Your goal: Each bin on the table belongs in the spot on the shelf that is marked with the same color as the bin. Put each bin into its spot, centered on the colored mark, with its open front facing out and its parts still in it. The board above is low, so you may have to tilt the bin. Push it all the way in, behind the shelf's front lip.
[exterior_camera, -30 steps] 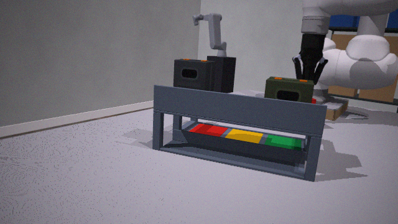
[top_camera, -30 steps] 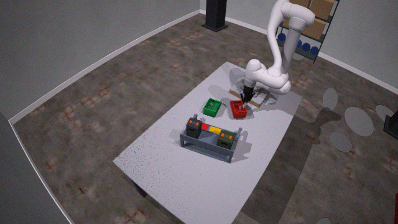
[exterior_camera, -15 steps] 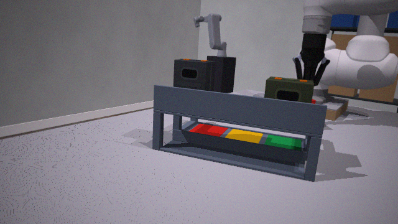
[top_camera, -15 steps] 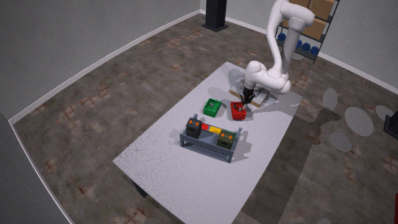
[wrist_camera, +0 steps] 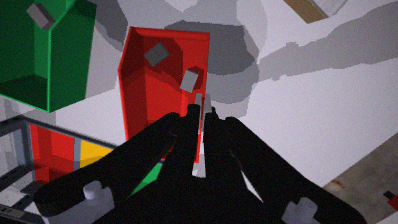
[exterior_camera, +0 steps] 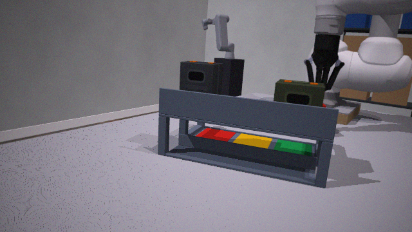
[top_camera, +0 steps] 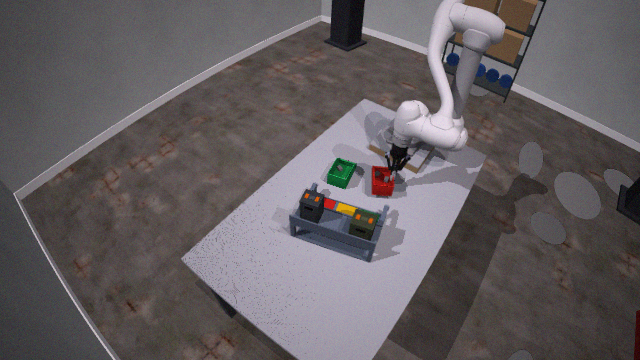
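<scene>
My hand is 40 mm to the left of the red bin, 40 mm above it and 30 mm short of it. The rest, counted from my hand: olive box: 370 mm ahead, 100 mm to the left, 40 mm above; then green bin: 240 mm to the right, 110 mm ahead, 70 mm below; then dark grey box: 460 mm ahead, 120 mm to the right, 60 mm above.
</scene>
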